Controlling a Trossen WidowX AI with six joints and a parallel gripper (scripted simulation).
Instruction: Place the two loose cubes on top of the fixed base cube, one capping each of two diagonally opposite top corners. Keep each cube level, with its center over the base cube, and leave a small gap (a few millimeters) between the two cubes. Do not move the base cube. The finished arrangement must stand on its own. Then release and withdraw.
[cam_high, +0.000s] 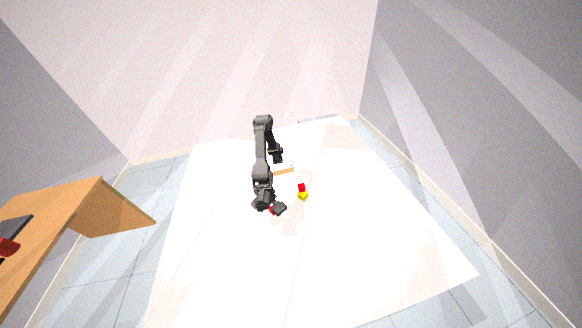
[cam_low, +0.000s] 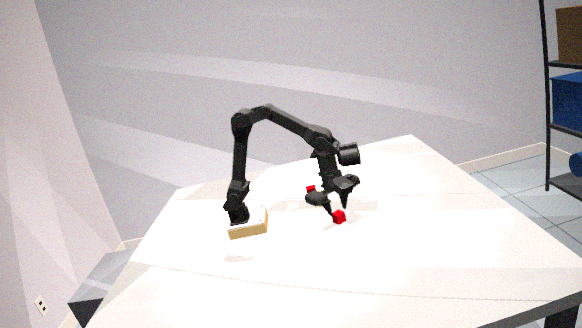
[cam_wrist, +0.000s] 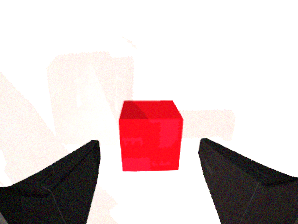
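Right now the red cube is 160 mm to the left of my gripper tip, 80 mm behind it and 20 mm above it. Also, from my gripper tip: yellow cube (170 mm to the left, 60 mm behind, 10 mm below).
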